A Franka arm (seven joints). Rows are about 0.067 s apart.
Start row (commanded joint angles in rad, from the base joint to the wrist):
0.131 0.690 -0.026 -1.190 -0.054 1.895 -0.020
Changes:
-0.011 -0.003 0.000 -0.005 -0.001 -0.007 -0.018
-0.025 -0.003 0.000 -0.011 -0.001 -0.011 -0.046
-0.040 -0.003 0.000 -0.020 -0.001 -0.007 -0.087
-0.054 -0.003 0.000 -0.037 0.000 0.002 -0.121
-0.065 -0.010 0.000 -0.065 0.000 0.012 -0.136
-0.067 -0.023 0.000 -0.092 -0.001 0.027 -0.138
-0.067 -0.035 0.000 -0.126 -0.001 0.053 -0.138
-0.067 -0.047 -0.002 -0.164 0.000 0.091 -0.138
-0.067 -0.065 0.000 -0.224 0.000 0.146 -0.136
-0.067 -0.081 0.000 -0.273 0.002 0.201 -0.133
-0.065 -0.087 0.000 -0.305 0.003 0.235 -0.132
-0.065 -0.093 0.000 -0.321 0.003 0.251 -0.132
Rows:
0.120 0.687 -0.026 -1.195 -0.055 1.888 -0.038
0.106 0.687 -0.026 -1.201 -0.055 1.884 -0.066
0.091 0.687 -0.026 -1.210 -0.055 1.888 -0.107
0.077 0.687 -0.026 -1.227 -0.054 1.897 -0.141
0.066 0.680 -0.026 -1.255 -0.054 1.907 -0.156
0.064 0.667 -0.026 -1.282 -0.055 1.922 -0.158
0.064 0.655 -0.026 -1.316 -0.055 1.948 -0.158
0.064 0.643 -0.028 -1.354 -0.054 1.986 -0.158
0.064 0.625 -0.026 -1.414 -0.054 2.041 -0.156
0.064 0.609 -0.026 -1.463 -0.052 2.096 -0.153
0.066 0.603 -0.026 -1.495 -0.051 2.130 -0.152
0.066 0.597 -0.026 -1.511 -0.051 2.146 -0.152

